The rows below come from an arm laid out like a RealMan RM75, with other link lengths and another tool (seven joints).
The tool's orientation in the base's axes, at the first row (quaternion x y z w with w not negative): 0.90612 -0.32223 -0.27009 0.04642
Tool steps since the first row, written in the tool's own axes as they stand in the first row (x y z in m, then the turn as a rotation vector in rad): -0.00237 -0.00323 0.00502 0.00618 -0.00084 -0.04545; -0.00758 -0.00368 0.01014 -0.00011 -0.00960 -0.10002; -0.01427 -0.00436 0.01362 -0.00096 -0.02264 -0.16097; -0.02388 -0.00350 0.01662 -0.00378 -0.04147 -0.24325; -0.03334 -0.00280 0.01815 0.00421 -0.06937 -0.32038
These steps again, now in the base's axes. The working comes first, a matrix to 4 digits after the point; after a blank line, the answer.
The tool's axes in the first row as the columns of a matrix, in the base's axes (used below as rounded here):
0.6464 -0.5589 -0.5194
-0.6090 -0.7880 0.0899
-0.4596 0.2582 -0.8498

-0.00233 0.00444 -0.00401 0.02807 -0.00719 0.03557; -0.00811 0.00843 -0.00608 0.05724 -0.00136 0.08257; -0.01386 0.01335 -0.00614 0.09564 0.00395 0.13139; -0.02211 0.01880 -0.00405 0.14708 0.01311 0.19774; -0.02941 0.02414 -0.00082 0.20790 0.02330 0.25241
